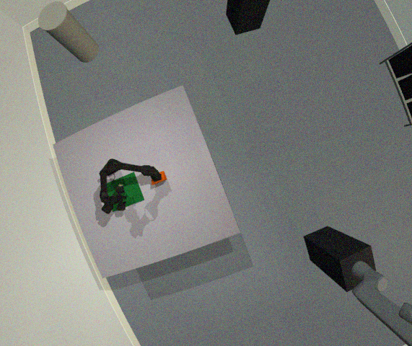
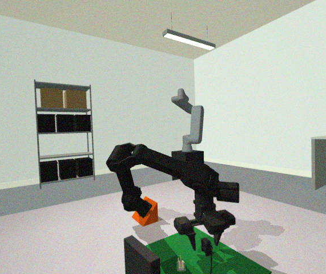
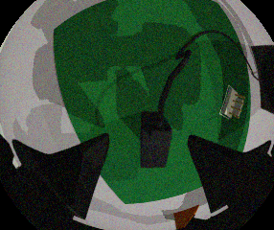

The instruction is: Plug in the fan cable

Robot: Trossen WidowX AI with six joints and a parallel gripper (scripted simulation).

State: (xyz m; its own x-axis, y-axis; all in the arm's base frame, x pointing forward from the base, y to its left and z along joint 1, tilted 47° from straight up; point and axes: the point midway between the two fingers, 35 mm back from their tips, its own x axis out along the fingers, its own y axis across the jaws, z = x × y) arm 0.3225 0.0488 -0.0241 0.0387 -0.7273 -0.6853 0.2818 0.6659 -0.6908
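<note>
Right now my gripper tip is 4 cm to the left of the green board, 3 cm above it and 1 cm short of it. Round my gripper tip: dark fan plug 1 cm ahead, 1 cm above; dark fan 23 cm to the right, 4 cm above, 3 cm ahead; pale four-pin header 10 cm to the right, 2 cm below, 1 cm ahead.
</note>
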